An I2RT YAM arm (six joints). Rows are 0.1 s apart.
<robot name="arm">
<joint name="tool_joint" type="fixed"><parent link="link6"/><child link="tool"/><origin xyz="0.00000 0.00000 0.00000" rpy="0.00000 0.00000 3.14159"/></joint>
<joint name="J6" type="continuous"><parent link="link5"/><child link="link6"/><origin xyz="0.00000 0.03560 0.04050" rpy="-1.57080 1.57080 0.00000"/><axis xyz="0 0 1"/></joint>
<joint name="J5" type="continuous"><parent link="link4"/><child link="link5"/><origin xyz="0.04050 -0.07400 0.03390" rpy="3.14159 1.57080 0.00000"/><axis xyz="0 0 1"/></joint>
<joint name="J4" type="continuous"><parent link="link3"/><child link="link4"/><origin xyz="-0.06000 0.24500 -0.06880" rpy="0.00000 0.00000 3.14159"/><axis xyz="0 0 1"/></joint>
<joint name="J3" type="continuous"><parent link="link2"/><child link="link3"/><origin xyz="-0.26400 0.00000 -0.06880" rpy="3.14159 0.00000 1.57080"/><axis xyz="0 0 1"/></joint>
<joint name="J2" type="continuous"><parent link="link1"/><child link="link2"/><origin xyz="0.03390 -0.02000 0.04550" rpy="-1.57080 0.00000 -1.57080"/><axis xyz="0 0 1"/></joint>
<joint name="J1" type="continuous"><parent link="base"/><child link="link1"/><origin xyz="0.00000 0.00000 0.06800" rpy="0.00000 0.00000 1.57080"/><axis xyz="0 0 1"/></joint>
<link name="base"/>
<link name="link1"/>
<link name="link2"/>
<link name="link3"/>
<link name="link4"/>
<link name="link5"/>
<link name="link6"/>
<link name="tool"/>
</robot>
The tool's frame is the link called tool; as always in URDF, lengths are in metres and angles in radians. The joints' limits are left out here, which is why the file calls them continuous.
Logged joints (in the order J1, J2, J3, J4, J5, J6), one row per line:
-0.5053 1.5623 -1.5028 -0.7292 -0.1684 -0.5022
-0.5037 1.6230 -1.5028 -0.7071 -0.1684 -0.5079
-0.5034 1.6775 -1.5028 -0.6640 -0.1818 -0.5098
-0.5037 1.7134 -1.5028 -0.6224 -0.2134 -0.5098
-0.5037 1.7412 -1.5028 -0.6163 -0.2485 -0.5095
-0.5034 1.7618 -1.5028 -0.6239 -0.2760 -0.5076
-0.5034 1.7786 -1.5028 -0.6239 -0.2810 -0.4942
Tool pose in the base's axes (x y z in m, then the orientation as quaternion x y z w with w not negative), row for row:
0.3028 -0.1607 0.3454 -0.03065 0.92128 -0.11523 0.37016
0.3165 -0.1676 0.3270 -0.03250 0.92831 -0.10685 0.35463
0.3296 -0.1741 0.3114 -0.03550 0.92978 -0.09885 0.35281
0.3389 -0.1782 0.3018 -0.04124 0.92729 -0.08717 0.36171
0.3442 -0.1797 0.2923 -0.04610 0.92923 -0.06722 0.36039
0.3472 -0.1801 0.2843 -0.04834 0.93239 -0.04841 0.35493
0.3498 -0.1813 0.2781 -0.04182 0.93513 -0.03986 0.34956
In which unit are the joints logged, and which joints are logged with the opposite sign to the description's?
The joints are logged in radians. Opposite sign: J3.
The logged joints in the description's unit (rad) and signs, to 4 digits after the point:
-0.5053 1.5623 1.5028 -0.7292 -0.1684 -0.5022
-0.5037 1.6230 1.5028 -0.7071 -0.1684 -0.5079
-0.5034 1.6775 1.5028 -0.6640 -0.1818 -0.5098
-0.5037 1.7134 1.5028 -0.6224 -0.2134 -0.5098
-0.5037 1.7412 1.5028 -0.6163 -0.2485 -0.5095
-0.5034 1.7618 1.5028 -0.6239 -0.2760 -0.5076
-0.5034 1.7786 1.5028 -0.6239 -0.2810 -0.4942

